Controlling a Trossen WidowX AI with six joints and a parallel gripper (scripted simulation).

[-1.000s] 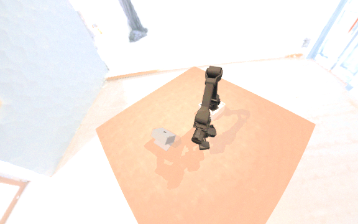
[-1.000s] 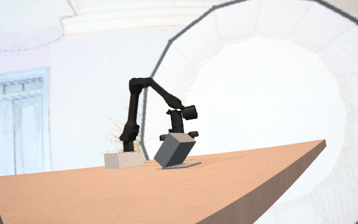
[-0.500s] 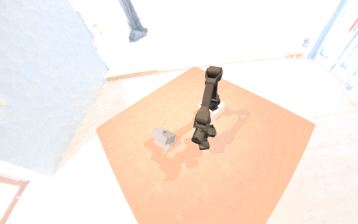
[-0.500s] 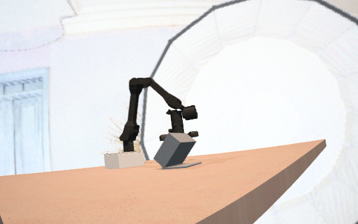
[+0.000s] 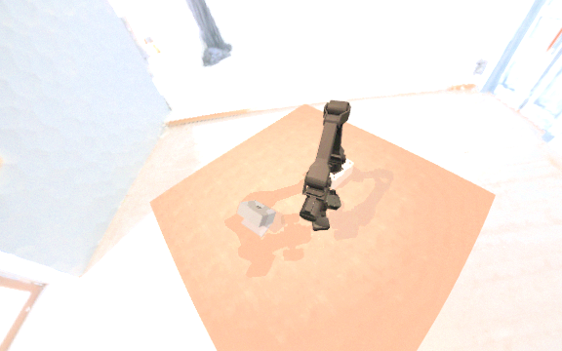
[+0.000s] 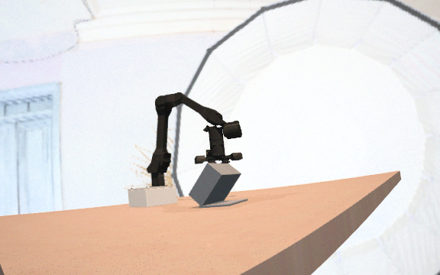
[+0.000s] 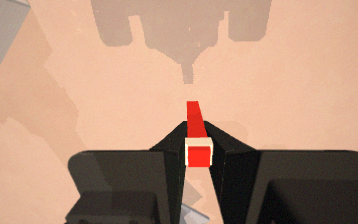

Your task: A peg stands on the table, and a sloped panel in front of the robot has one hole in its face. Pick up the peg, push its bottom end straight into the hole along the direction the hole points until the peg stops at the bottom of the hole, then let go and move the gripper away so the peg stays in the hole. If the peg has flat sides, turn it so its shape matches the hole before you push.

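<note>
The grey sloped panel lies 21 cm ahead of my gripper tip, 17 cm to the right of it and 1 cm below it. The rest, counted from my gripper tip: thin grey foot plate (23 cm ahead, 16 cm to the right, 7 cm below); peg (2 cm above).
</note>
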